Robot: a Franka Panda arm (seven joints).
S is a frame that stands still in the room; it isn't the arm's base.
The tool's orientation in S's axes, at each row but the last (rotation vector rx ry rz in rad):
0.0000 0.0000 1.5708
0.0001 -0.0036 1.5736
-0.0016 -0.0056 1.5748
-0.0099 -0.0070 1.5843
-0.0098 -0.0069 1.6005
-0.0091 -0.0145 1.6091
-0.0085 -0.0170 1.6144
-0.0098 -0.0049 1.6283
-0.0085 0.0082 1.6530
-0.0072 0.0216 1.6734
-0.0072 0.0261 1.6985
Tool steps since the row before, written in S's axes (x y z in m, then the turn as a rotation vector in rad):
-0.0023 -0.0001 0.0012 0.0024 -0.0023 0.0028
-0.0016 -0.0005 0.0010 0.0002 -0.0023 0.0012
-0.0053 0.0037 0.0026 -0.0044 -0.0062 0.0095
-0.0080 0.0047 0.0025 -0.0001 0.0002 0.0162
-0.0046 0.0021 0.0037 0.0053 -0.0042 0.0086
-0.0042 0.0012 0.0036 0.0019 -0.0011 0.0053
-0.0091 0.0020 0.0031 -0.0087 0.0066 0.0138
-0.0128 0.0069 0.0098 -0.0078 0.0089 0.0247
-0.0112 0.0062 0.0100 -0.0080 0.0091 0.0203
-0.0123 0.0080 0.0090 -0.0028 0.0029 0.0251
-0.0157 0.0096 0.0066 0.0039 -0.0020 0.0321
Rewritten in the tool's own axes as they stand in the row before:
-0.0001 0.0023 0.0012 -0.0023 -0.0024 0.0028
-0.0005 0.0016 0.0010 -0.0023 -0.0002 0.0012
0.0037 0.0053 0.0026 -0.0062 0.0044 0.0095
0.0048 0.0079 0.0026 0.0002 -0.0001 0.0162
0.0022 0.0045 0.0038 -0.0044 -0.0053 0.0085
0.0014 0.0041 0.0037 -0.0012 -0.0019 0.0053
0.0024 0.0090 0.0032 0.0070 0.0082 0.0139
0.0076 0.0123 0.0099 0.0093 0.0070 0.0248
0.0070 0.0107 0.0101 0.0095 0.0072 0.0204
0.0091 0.0115 0.0090 0.0027 0.0027 0.0251
0.0114 0.0144 0.0066 -0.0031 -0.0032 0.0321

